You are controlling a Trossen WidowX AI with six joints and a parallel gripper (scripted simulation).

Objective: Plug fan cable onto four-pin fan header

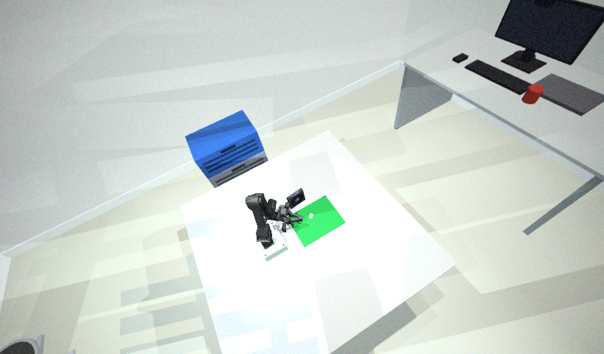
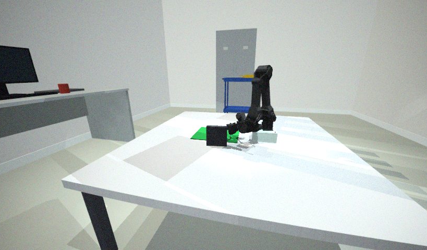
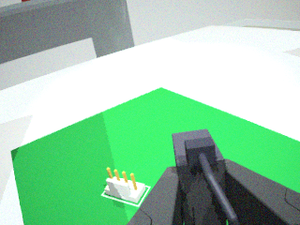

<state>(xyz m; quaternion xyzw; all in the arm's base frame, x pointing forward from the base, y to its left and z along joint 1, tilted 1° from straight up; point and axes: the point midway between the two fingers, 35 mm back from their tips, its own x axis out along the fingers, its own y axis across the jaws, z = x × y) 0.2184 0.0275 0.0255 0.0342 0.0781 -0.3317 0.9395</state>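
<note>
Now: gripper tip 80 mm short of the four-pin fan header and 80 mm above it. Round my gripper tip: green board (90 mm ahead, 40 mm to the right, 90 mm below); then black fan (70 mm ahead, 140 mm to the left, 20 mm below); then dark grey plug (10 mm below).
</note>
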